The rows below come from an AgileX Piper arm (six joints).
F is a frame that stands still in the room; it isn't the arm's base.
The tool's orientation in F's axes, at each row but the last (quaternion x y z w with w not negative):
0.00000, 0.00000, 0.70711, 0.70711
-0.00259, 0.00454, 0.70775, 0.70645
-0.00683, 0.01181, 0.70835, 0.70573
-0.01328, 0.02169, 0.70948, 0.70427
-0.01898, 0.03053, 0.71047, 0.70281
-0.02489, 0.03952, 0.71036, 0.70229
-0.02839, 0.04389, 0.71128, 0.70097
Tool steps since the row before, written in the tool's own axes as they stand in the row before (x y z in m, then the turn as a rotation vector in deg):
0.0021, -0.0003, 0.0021, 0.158, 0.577, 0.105
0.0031, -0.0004, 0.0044, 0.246, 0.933, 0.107
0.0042, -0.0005, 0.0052, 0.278, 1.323, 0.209
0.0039, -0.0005, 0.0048, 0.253, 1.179, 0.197
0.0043, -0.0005, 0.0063, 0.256, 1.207, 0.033
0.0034, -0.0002, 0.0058, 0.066, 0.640, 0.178
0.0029, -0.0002, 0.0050, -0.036, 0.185, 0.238
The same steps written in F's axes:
0.0003, 0.0021, 0.0021, -0.577, 0.158, 0.105
0.0004, 0.0031, 0.0044, -0.933, 0.245, 0.107
0.0005, 0.0043, 0.0051, -1.323, 0.279, 0.211
0.0005, 0.0041, 0.0046, -1.179, 0.254, 0.198
0.0006, 0.0047, 0.0060, -1.209, 0.245, 0.035
0.0003, 0.0039, 0.0055, -0.637, 0.075, 0.185
0.0003, 0.0034, 0.0047, -0.179, -0.014, 0.245

